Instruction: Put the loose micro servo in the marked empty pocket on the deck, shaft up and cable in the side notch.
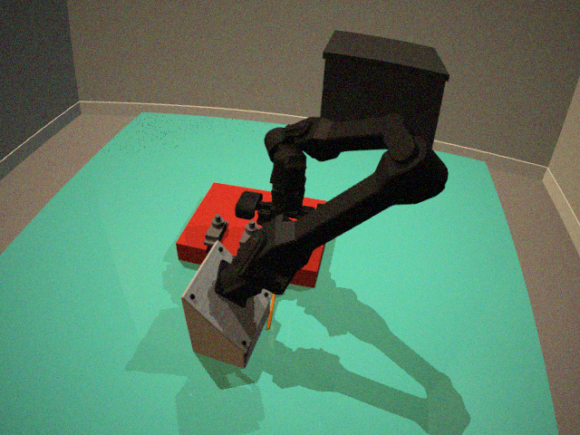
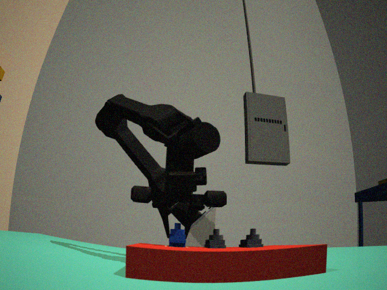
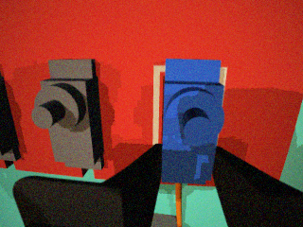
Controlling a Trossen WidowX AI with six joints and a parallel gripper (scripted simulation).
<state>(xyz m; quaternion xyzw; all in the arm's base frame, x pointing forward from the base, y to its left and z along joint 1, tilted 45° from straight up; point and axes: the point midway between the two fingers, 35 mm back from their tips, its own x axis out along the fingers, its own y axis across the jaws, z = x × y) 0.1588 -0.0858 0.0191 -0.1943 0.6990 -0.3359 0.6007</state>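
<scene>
The red deck lies 130 mm ahead of my gripper tip, 60 mm to the left of it and 40 mm below it.
</scene>
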